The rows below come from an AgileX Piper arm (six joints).
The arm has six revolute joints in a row. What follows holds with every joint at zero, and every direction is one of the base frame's. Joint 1 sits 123.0 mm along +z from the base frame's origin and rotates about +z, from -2.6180 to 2.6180 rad. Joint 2 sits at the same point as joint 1 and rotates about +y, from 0.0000 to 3.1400 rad. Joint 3 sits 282.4 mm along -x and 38.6 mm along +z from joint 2 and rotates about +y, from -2.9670 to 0.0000 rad. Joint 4 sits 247.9 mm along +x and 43.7 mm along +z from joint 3 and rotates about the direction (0.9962, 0, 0.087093), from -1.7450 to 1.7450 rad. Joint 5 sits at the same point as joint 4 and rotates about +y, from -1.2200 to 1.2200 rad. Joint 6 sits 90.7 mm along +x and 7.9 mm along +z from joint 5 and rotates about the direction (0.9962, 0, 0.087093), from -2.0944 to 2.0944 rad. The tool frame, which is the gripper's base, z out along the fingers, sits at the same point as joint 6; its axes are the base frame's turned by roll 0.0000, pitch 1.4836 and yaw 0.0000 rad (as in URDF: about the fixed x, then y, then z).
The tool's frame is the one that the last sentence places.
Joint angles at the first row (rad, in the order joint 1, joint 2, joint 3, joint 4, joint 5, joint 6):
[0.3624, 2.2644, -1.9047, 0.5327, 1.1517, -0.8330]
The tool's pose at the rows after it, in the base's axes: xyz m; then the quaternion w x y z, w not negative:
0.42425 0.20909 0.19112 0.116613 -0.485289 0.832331 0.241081
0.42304 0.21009 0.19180 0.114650 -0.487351 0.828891 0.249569
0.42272 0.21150 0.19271 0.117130 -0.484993 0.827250 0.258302
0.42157 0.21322 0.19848 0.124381 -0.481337 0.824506 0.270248
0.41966 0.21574 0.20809 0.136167 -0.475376 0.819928 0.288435
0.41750 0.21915 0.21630 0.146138 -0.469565 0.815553 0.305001
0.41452 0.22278 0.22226 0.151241 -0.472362 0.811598 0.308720
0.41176 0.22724 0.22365 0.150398 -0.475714 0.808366 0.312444
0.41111 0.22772 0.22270 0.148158 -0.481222 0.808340 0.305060
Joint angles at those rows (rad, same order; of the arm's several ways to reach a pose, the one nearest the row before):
[0.3624, 2.2644, -1.9046, 0.5623, 1.1914, -0.8780]
[0.3624, 2.2644, -1.9047, 0.5787, 1.2024, -0.8878]
[0.3624, 2.2644, -1.9047, 0.5988, 1.2031, -0.8920]
[0.3624, 2.2550, -1.9047, 0.6274, 1.2048, -0.8948]
[0.3624, 2.2392, -1.9047, 0.6714, 1.2069, -0.8979]
[0.3653, 2.2261, -1.9047, 0.7112, 1.2069, -0.8979]
[0.3736, 2.2145, -1.9047, 0.7203, 1.2070, -0.8979]
[0.3837, 2.2122, -1.9047, 0.7266, 1.2092, -0.8979]
[0.3876, 2.2122, -1.9047, 0.7092, 1.2091, -0.8985]

